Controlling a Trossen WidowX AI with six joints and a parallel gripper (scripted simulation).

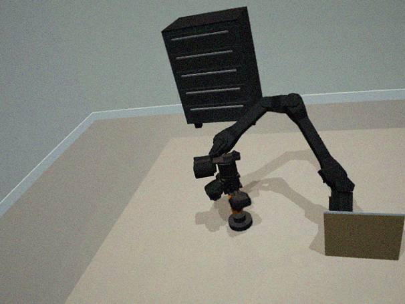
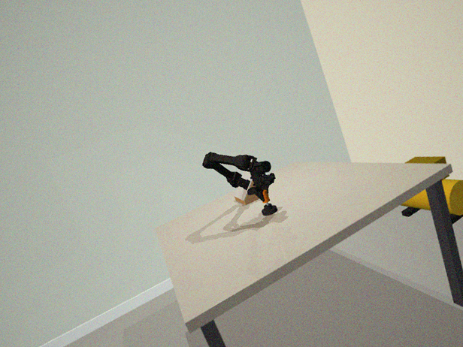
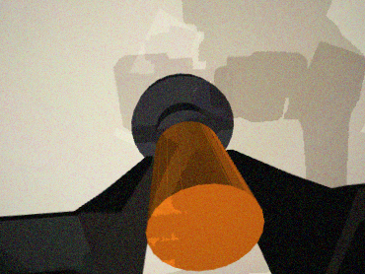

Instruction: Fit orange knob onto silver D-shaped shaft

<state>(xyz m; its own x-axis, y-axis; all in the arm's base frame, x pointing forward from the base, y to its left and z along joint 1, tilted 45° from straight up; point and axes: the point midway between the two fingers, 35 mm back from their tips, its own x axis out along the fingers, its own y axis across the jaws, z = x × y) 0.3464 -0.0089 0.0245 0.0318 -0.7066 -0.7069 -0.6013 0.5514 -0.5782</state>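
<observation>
My gripper tip is 4 cm above the dark round pedestal. Also, from my gripper tip: orange knob: 3 cm above.
</observation>
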